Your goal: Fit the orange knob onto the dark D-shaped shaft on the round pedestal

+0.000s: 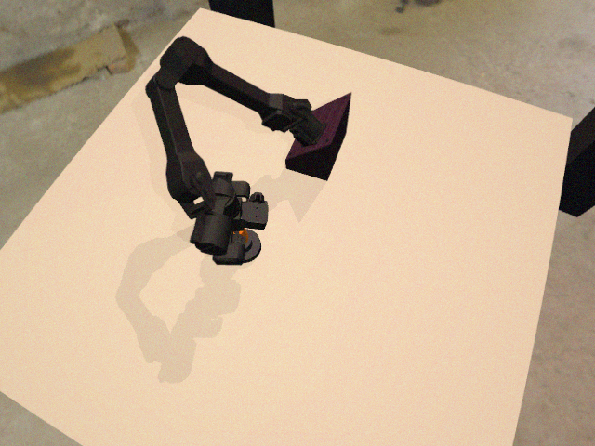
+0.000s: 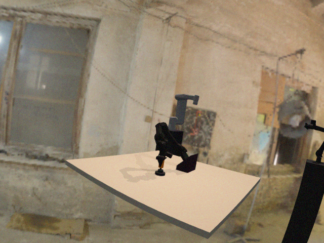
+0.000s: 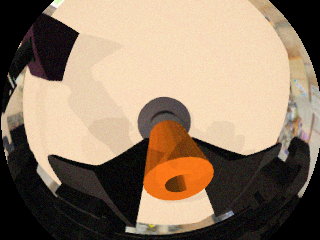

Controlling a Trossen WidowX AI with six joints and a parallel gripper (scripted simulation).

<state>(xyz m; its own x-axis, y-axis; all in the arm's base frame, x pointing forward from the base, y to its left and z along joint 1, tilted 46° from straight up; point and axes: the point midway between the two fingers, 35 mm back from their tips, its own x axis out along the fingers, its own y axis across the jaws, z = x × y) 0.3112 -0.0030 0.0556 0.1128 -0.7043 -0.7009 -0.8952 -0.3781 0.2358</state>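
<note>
The orange knob is 20 mm above my gripper tip. The rest, counted from my gripper tip: round pedestal (40 mm below).
</note>
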